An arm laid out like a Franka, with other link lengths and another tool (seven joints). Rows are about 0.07 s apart.
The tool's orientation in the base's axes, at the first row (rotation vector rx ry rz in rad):
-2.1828, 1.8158, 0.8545
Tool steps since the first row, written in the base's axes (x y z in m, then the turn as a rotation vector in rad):
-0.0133, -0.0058, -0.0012, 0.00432, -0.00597, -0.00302
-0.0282, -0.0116, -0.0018, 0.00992, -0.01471, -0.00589
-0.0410, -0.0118, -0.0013, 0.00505, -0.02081, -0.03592
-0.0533, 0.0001, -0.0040, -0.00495, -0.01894, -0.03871
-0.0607, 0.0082, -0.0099, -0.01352, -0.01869, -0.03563
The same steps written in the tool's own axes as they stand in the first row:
0.0043, 0.0137, 0.0024, 0.00703, -0.00332, -0.00174
0.0082, 0.0290, 0.0048, 0.01643, -0.00714, -0.00533
0.0069, 0.0413, 0.0083, 0.03701, -0.00771, 0.01788
-0.0028, 0.0495, 0.0200, 0.03599, 0.00068, 0.02420
-0.0072, 0.0532, 0.0311, 0.03338, 0.00940, 0.02448

